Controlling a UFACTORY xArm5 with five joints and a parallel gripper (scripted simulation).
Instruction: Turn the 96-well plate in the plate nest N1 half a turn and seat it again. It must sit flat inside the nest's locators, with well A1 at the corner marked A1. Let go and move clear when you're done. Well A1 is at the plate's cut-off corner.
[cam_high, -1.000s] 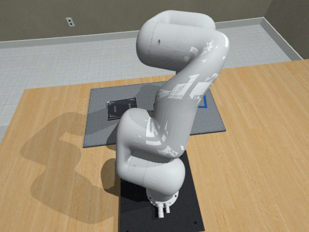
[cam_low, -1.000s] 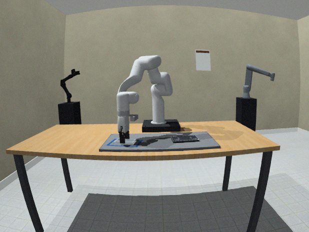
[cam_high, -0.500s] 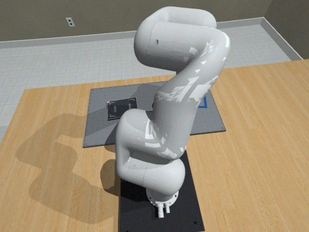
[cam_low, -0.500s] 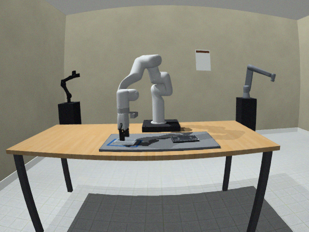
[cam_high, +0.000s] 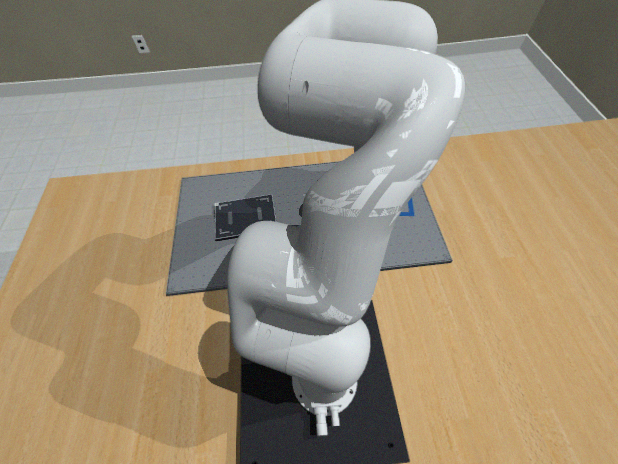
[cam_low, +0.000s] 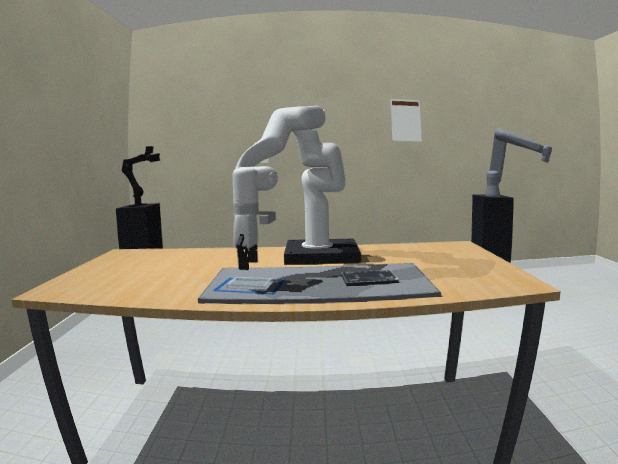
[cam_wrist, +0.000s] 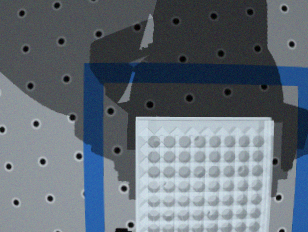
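Right now my hand is 70 mm above the white 96-well plate. Also, from my hand: plate nest (50 mm behind, 370 mm to the left, 70 mm below); A1 label (10 mm behind, 450 mm to the left, 60 mm below).
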